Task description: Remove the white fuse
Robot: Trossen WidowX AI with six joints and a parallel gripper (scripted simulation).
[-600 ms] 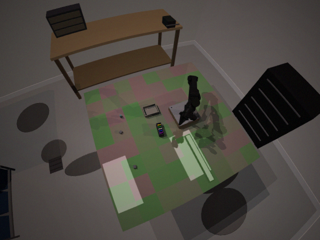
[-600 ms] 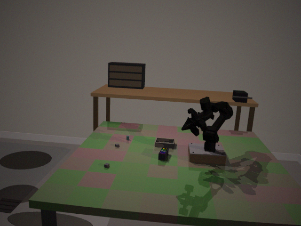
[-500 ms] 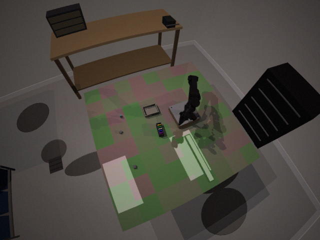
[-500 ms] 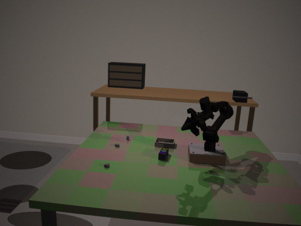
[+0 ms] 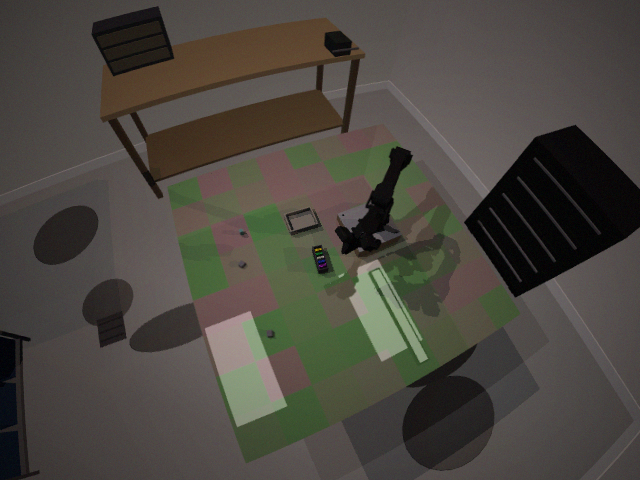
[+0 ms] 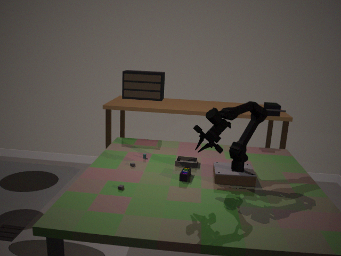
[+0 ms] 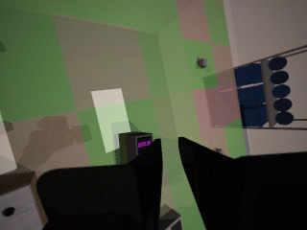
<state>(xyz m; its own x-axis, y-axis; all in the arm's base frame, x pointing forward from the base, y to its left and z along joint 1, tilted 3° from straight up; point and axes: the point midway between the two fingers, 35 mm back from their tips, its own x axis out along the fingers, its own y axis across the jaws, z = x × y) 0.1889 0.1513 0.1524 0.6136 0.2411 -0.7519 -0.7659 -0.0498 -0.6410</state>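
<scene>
Right now my gripper tip is 60 mm short of the white fuse, 70 mm to the left of it and 160 mm above it. Also, from my gripper tip: teal piece (380 mm ahead, 280 mm to the right, 170 mm below).
</scene>
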